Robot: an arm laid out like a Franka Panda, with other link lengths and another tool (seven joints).
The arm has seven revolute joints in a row. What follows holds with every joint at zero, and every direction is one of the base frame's.
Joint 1 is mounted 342.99 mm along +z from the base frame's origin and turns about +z.
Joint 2 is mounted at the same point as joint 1 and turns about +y.
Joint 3 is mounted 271.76 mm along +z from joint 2 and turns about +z.
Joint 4 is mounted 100.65 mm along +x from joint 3 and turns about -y.
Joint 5 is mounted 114.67 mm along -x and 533.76 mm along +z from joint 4 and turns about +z.
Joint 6 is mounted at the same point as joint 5 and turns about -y.
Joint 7 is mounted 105.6 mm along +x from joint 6 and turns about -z.
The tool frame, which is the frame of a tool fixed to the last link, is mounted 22 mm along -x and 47 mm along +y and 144.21 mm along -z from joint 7; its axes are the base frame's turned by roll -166.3, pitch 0 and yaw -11.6 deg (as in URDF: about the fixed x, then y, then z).
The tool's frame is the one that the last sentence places.
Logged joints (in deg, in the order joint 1, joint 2, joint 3, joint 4, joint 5, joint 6, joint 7), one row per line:
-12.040, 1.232, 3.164, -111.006, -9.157, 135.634, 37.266
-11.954, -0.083, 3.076, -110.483, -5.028, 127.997, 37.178
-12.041, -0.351, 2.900, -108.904, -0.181, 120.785, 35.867
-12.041, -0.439, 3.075, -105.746, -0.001, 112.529, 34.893
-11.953, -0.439, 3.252, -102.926, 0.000, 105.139, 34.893
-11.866, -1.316, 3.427, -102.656, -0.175, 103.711, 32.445
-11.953, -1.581, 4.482, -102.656, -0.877, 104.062, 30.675
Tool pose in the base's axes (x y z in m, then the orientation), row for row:
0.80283, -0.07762, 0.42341, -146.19, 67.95, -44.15
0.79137, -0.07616, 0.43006, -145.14, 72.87, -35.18
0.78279, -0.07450, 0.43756, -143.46, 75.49, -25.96
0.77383, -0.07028, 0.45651, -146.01, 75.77, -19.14
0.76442, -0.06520, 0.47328, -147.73, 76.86, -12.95
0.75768, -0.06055, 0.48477, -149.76, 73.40, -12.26
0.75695, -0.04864, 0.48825, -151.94, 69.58, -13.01
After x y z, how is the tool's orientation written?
As a rotation vector, in degrees.
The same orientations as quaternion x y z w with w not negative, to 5 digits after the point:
-0.86913, 0.40397, -0.26248, 0.11193
-0.86708, 0.43533, -0.21017, 0.12038
-0.86550, 0.45544, -0.15662, 0.13766
-0.87471, 0.45392, -0.11466, 0.12526
-0.87879, 0.45721, -0.07703, 0.11294
-0.88998, 0.43619, -0.07286, 0.11121
-0.90117, 0.41269, -0.07716, 0.10783

